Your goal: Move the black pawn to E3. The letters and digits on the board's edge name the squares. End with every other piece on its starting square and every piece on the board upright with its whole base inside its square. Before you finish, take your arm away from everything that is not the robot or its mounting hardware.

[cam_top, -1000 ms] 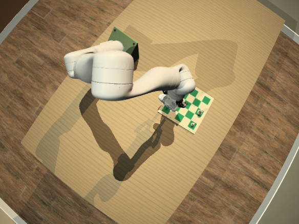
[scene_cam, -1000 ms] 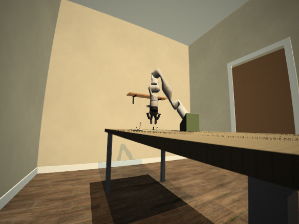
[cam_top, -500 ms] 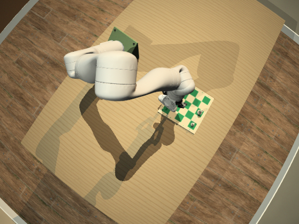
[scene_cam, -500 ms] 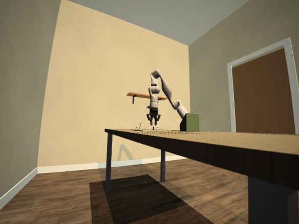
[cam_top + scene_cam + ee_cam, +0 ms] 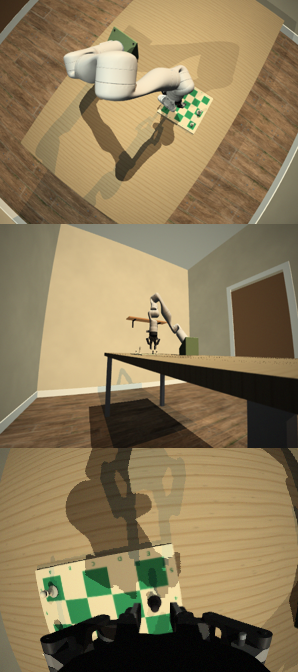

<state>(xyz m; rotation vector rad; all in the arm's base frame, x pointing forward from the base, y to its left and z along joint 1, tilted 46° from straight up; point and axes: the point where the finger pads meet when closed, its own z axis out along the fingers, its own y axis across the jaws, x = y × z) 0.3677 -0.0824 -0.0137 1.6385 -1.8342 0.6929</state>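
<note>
The black pawn is 40 mm below my hand. The rest, counted from my hand: green-and-cream chessboard (70 mm ahead, 40 mm to the left, 60 mm below).
</note>
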